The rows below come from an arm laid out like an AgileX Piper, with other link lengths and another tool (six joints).
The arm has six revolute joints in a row. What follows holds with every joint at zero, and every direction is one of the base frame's. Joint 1 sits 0.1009 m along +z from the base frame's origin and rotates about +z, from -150 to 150 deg. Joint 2 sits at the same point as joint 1 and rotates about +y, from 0 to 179.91 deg. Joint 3 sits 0.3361 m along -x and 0.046 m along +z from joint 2 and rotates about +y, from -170 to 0 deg. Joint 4 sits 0.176 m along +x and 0.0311 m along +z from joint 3 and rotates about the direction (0.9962, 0, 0.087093), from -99.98 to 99.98 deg. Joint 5 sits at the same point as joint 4 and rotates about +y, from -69.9 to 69.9 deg. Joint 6 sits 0.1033 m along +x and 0.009 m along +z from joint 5 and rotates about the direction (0.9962, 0, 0.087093), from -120 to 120 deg. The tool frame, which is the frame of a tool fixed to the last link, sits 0.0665 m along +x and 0.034 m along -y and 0.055 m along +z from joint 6; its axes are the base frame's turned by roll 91.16, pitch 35.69 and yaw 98.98 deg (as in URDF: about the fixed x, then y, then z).
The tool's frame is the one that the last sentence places.
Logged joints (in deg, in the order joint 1, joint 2, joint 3, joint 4, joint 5, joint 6), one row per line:
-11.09, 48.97, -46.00, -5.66, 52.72, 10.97
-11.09, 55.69, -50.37, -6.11, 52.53, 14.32
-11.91, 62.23, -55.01, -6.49, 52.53, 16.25
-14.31, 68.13, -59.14, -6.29, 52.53, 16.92
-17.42, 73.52, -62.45, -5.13, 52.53, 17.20
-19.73, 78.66, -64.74, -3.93, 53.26, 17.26
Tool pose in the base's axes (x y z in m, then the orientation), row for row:
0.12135, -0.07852, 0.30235, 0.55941, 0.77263, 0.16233, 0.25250
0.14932, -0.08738, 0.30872, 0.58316, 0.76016, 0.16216, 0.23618
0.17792, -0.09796, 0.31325, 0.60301, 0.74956, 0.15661, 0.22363
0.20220, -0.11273, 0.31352, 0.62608, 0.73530, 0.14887, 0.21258
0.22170, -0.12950, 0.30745, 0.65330, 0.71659, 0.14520, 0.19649
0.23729, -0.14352, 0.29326, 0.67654, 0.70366, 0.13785, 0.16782
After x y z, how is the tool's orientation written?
As a quaternion, x y z w.
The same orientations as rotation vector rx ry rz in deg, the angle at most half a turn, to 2 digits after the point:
87.15, 120.37, 25.29
91.63, 119.44, 25.48
95.37, 118.55, 24.77
99.60, 116.98, 23.68
104.83, 114.99, 23.30
110.27, 114.69, 22.47

